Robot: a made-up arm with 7 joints. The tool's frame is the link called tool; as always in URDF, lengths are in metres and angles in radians.
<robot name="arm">
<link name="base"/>
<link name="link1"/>
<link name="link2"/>
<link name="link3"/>
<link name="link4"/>
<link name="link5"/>
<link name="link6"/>
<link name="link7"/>
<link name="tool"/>
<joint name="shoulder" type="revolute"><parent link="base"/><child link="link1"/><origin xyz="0.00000 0.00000 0.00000" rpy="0.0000 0.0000 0.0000"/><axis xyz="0 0.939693 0.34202"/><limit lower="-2.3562" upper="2.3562" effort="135" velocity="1.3"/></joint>
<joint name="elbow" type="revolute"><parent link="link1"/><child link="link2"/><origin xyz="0.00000 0.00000 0.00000" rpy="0.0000 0.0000 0.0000"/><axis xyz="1 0 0"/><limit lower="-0.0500" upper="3.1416" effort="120" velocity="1"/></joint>
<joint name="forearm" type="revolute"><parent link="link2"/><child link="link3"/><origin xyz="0.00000 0.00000 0.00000" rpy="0.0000 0.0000 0.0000"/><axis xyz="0 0 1"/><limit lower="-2.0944" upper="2.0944" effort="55" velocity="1.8"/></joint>
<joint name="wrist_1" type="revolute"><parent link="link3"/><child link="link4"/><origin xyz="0.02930 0.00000 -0.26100" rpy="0.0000 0.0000 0.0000"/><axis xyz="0 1 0"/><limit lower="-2.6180" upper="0.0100" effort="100" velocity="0.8"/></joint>
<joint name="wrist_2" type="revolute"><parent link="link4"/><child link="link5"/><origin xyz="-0.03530 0.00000 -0.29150" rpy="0.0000 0.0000 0.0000"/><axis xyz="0 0 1"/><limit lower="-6.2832" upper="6.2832" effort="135" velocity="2.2"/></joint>
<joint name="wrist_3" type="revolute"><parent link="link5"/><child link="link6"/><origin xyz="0.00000 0.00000 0.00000" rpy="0.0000 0.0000 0.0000"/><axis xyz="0 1 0"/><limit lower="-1.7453" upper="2.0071" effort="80" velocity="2.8"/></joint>
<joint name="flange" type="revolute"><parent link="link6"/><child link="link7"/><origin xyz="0.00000 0.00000 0.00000" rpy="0.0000 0.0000 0.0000"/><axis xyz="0 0 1"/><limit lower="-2.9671" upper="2.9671" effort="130" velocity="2.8"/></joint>
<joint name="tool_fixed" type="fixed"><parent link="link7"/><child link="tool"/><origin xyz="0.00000 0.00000 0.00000" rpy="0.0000 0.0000 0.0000"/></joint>
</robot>
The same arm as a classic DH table. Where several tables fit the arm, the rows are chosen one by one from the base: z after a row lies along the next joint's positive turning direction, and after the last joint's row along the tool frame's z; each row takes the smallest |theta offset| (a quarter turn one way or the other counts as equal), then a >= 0, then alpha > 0; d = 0 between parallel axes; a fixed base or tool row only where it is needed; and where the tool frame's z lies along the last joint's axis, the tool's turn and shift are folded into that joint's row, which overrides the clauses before.
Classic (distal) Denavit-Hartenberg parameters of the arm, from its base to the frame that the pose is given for. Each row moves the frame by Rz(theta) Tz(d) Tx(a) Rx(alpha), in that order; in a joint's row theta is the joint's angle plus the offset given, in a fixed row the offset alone. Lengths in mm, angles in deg.
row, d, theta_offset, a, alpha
base (fixed), 0, 0, 0, -70
shoulder, 0, 90, 0, 90
elbow, 0, 70, 0, -90
forearm, -261, -90, 29.3, -90
wrist_1, 0, 0, -35.3, 90
wrist_2, -291.5, 0, 0, -90
wrist_3, 0, 0, 0, 90
flange, 0, 0, 0, 0
Joint limits (deg, base to tool): -135..135 -2.86..180 -120..120 -150..0.57 -360..360 -100..115 -170..170

